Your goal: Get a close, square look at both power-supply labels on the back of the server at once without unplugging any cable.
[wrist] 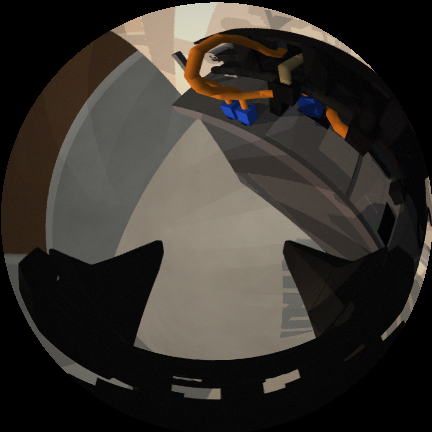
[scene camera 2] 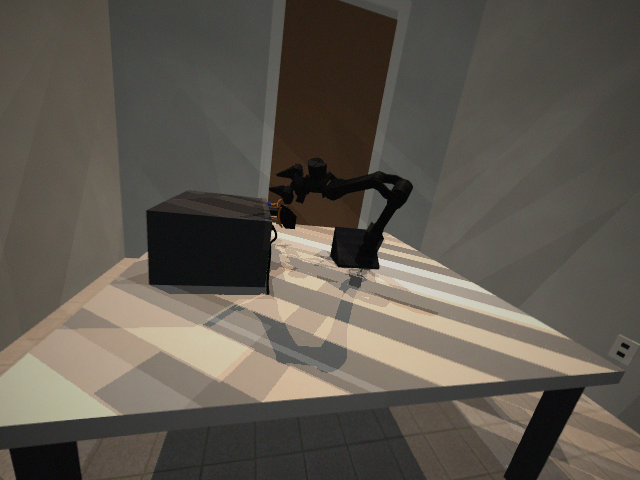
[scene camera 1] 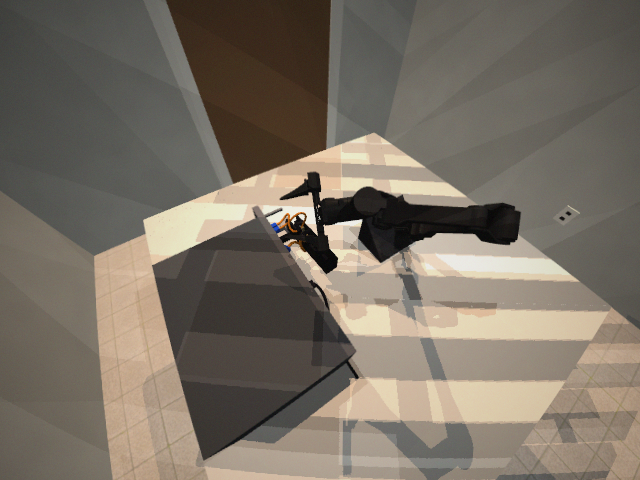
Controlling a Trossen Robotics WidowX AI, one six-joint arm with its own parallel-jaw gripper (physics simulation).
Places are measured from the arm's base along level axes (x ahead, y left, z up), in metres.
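Pixels of known places: gripper, fingertip midpoint: (wrist: 224, 247) (scene camera 2: 272, 181) (scene camera 1: 282, 218); arm's base, link origin: (scene camera 2: 366, 250) (scene camera 1: 402, 226).
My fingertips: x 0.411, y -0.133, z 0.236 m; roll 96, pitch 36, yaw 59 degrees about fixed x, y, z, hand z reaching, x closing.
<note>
For each thing: its top centre in the pictures, then the offset to it from my fingertips. "spot": a spot on its surface instead.
- black cable bundle, top centre: (wrist: 330, 98) (scene camera 1: 307, 231) (scene camera 2: 286, 205) dx -0.061, dy +0.016, dz -0.088 m
- thin grey bar, top centre: (wrist: 185, 71) (scene camera 1: 272, 212) dx -0.041, dy -0.145, dz -0.128 m
- black cable loop, surface spot: (scene camera 1: 323, 294) (scene camera 2: 276, 235) spot: dx +0.002, dy +0.157, dz -0.175 m
The dark server box (scene camera 1: 242, 320) (scene camera 2: 206, 253) (wrist: 300, 200) stands on the table, its cabled back panel toward the arm. Orange cables (scene camera 2: 279, 211) (wrist: 192, 65) loop out of the panel at blue plugs (scene camera 1: 276, 227) (wrist: 245, 115). A black cable bundle (scene camera 1: 326, 259) (scene camera 2: 286, 217) hangs off the panel. My gripper (scene camera 1: 282, 217) (scene camera 2: 273, 181) (wrist: 224, 247) is open and empty, just above and beside the panel's cabled end. In the wrist view the panel is steeply slanted at the upper right, partly behind cables. I cannot make out either power-supply label.
A thin grey bar (scene camera 1: 273, 212) (wrist: 180, 61) sticks out at the panel's end. A black cable loop (scene camera 1: 323, 294) (scene camera 2: 274, 235) stands out farther along the panel. The arm's base (scene camera 1: 382, 241) (scene camera 2: 356, 248) is on the table (scene camera 1: 465, 361) (scene camera 2: 310, 405). Walls and a brown door (scene camera 1: 258, 77) (scene camera 2: 330, 103) stand beyond.
</note>
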